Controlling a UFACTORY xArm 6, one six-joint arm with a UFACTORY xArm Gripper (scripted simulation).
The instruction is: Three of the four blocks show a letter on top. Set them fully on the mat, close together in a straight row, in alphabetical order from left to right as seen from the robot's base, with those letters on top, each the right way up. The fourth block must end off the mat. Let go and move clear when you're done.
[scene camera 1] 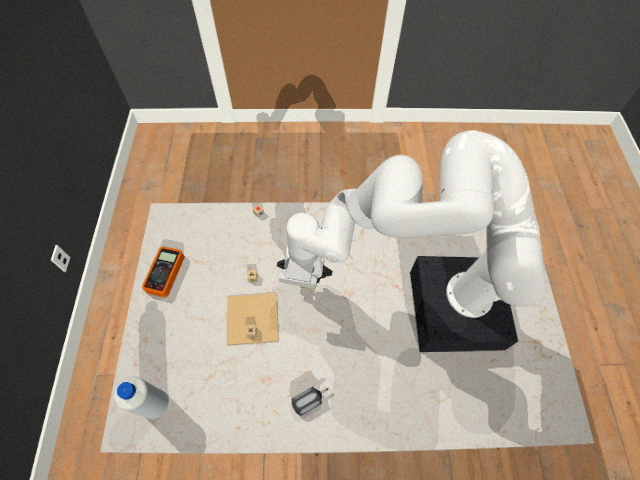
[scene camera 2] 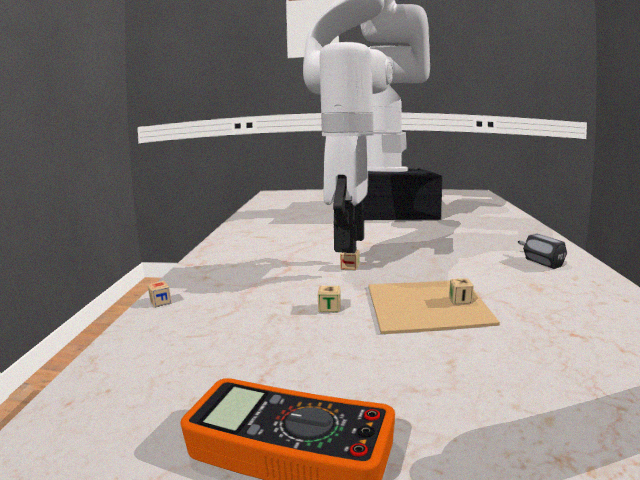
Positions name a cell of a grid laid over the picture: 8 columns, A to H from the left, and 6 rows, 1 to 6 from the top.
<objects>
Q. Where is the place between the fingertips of my gripper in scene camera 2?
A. E4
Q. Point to a tan mat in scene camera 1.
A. D4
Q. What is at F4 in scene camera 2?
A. A tan mat.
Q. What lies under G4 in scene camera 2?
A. A black plug adapter.
</objects>
